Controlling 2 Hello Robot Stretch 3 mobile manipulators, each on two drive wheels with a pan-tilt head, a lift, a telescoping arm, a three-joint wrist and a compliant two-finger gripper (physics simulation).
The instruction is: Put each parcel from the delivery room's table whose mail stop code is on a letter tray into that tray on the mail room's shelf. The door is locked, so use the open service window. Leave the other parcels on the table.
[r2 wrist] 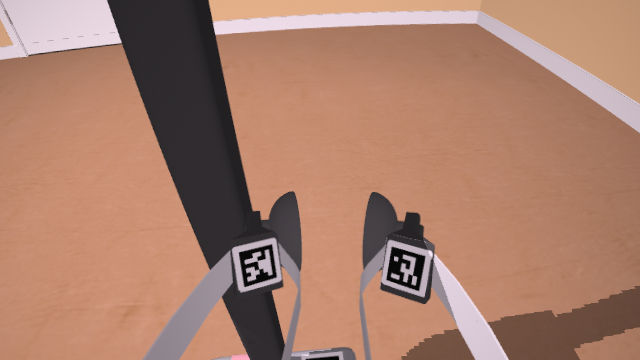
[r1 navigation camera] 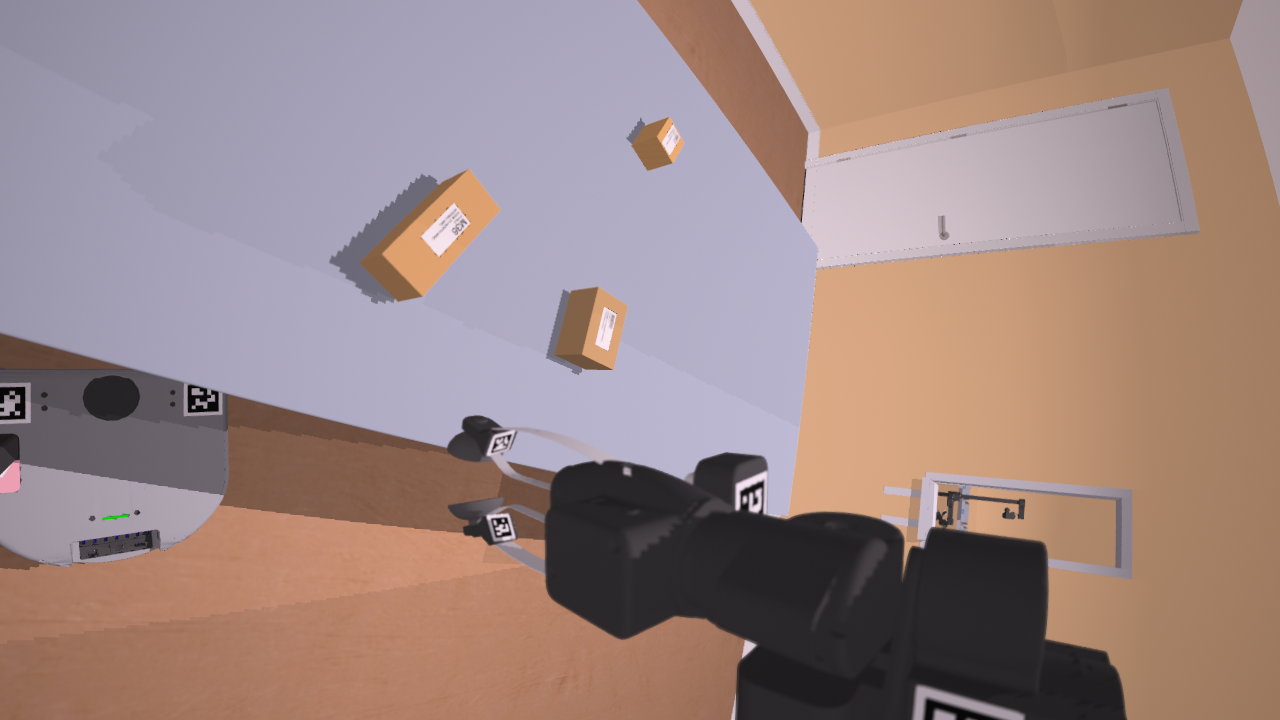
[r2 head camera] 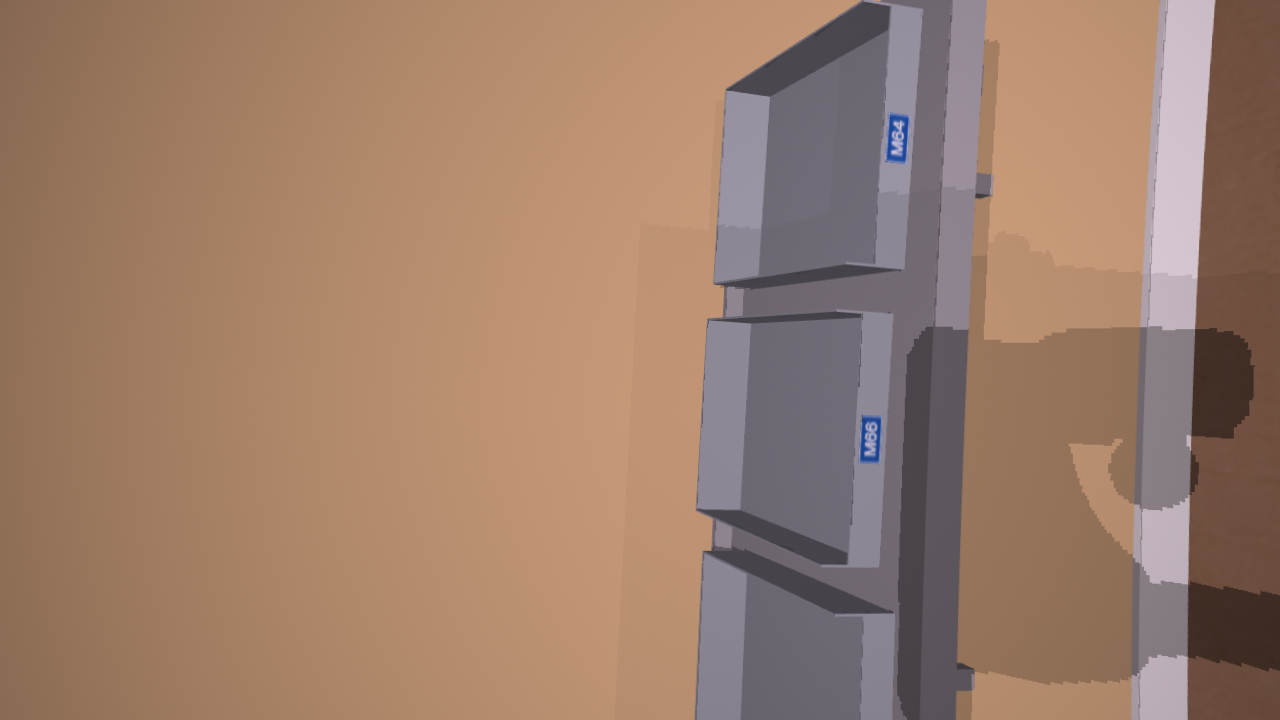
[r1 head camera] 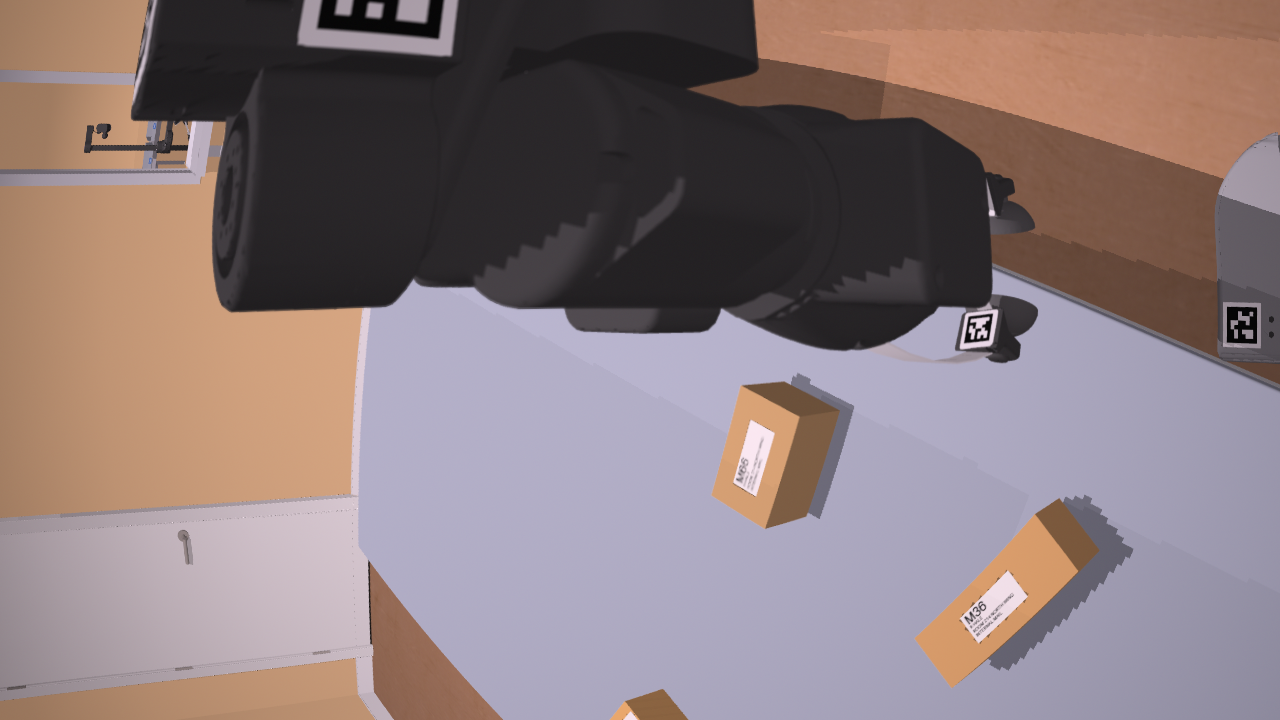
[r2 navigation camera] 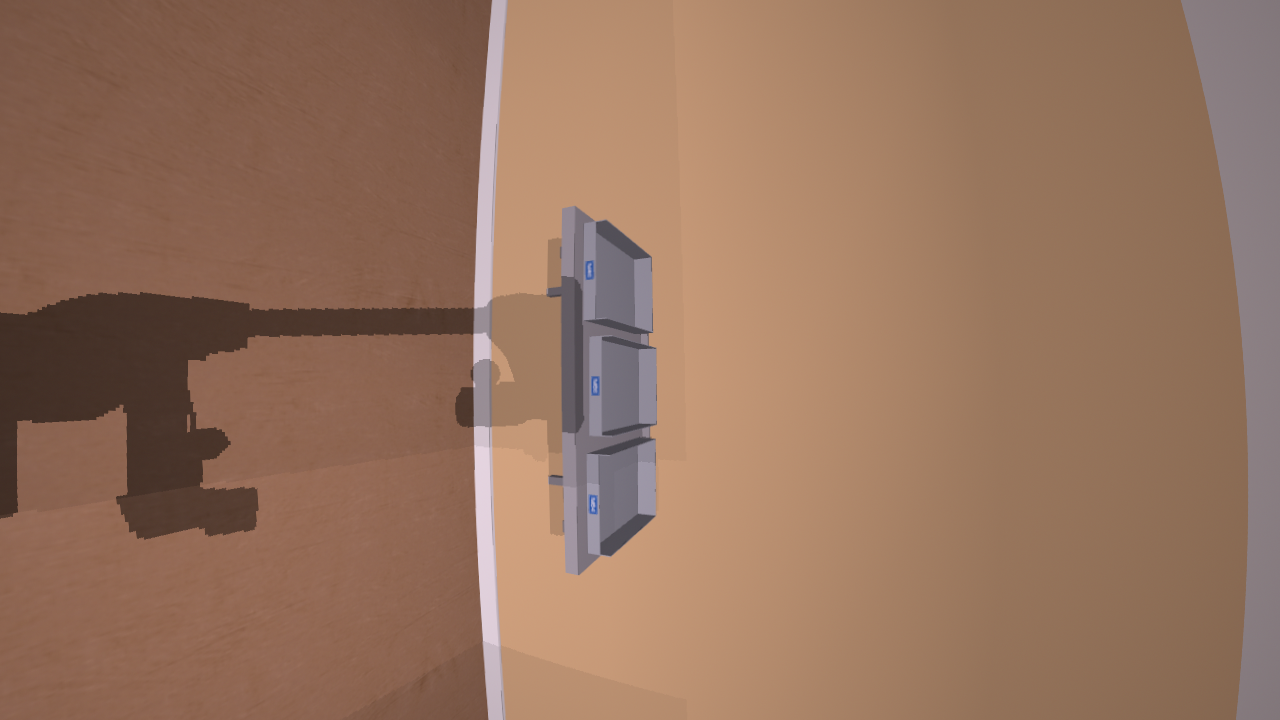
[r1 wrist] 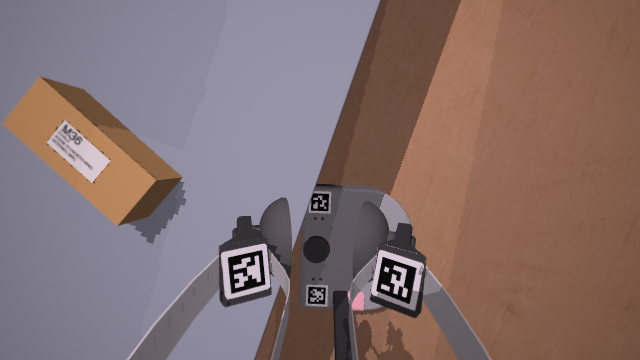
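Observation:
A parcel (r1 head camera: 778, 456) (r1 navigation camera: 590, 328), labelled M66 in the r1 head view, and the longer M36 parcel (r1 head camera: 1006, 595) (r1 navigation camera: 434, 234) (r1 wrist: 92, 150) lie on the delivery table (r1 head camera: 537, 492) (r1 navigation camera: 698, 268) (r1 wrist: 270, 100). A smaller parcel (r1 head camera: 657, 705) (r1 navigation camera: 657, 143) lies farther off, its code unreadable. The r1 gripper (r1 head camera: 1013, 265) (r1 navigation camera: 472, 477) (r1 wrist: 324, 230) is open and empty above the table's edge, apart from the parcels. The shelf (r2 head camera: 957, 134) (r2 navigation camera: 569, 501) bears tray M64 (r2 head camera: 895, 214) (r2 navigation camera: 593, 537), tray M66 (r2 head camera: 872, 519) (r2 navigation camera: 596, 411) and a third tray (r2 head camera: 877, 662) (r2 navigation camera: 588, 295). The r2 gripper (r2 wrist: 332, 225) is open and empty above the floor.
The service window (r1 head camera: 198, 147) (r1 navigation camera: 1123, 537) is in the wall beyond the table, with dark robot parts visible through it. The white door (r1 head camera: 179, 600) (r1 navigation camera: 1002, 179) is shut. A robot base (r1 navigation camera: 161, 465) (r1 wrist: 316, 270) stands beside the table. A dark mast (r2 wrist: 185, 125) rises beside r2's gripper.

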